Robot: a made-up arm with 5 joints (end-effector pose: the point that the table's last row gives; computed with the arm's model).
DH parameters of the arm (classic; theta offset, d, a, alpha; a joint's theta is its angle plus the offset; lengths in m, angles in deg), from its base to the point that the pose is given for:
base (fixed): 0 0 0.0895 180
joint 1: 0 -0.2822 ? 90
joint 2: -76.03 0 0.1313 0
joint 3: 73.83 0 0.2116 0
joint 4: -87.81 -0.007 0 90
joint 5: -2.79 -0.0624 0 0
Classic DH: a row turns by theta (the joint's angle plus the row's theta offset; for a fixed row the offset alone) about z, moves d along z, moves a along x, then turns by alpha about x.
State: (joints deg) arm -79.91 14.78 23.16 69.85 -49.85
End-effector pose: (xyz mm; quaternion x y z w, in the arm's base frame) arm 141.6 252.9 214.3 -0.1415 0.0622 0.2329 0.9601
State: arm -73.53 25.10 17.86 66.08 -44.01
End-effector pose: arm 171.3 252.1 187.0 -0.1434 0.0822 0.2280 0.9595
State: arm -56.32 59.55 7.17 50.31 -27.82
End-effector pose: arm 223.4 188.3 72.8 -0.1607 0.1696 0.2163 0.9480
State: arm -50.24 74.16 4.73 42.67 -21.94
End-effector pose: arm 216.1 141.3 27.4 -0.1654 0.2157 0.2125 0.9386
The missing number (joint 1, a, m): 0.0423
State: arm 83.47 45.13 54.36 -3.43 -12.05
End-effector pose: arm 96.4 -121.5 77.7 0.0297 0.0436 -0.7554 0.6531
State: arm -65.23 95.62 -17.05 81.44 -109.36
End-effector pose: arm 161.7 139.8 11.2 -0.5734 0.0131 -0.3261 0.7514
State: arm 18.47 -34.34 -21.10 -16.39 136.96
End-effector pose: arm 209.9 -47.6 643.3 -0.9595 -0.2335 0.1336 0.0840
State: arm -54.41 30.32 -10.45 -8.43 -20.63
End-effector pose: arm 326.1 318.6 299.6 0.3977 -0.4927 0.2068 0.7459
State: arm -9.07 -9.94 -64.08 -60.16 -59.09
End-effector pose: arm 148.3 2.3 663.4 -0.5377 0.7546 -0.1673 0.3369
